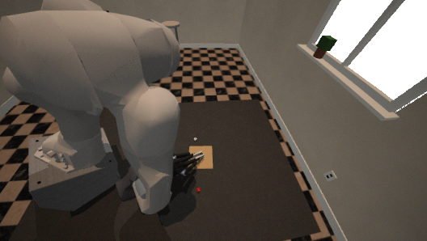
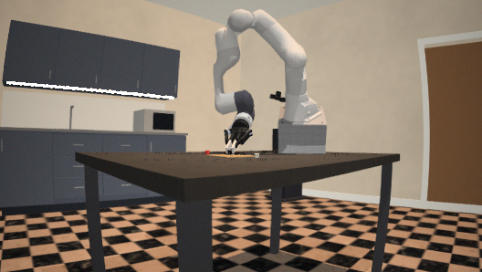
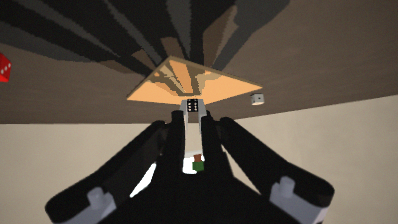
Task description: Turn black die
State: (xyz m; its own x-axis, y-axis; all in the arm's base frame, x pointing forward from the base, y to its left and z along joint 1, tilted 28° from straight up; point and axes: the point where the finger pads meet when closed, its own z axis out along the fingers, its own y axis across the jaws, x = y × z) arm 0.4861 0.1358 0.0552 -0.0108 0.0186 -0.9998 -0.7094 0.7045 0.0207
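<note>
Now: the black die 20 mm ahead of my hand, 20 mm to the left of it and 20 mm below it. Also, from my hand: tan mat 10 mm ahead, 10 mm to the left, 40 mm below; white die 50 mm behind, 120 mm to the left, 30 mm below; red die 40 mm ahead, 160 mm to the right, 30 mm below.
</note>
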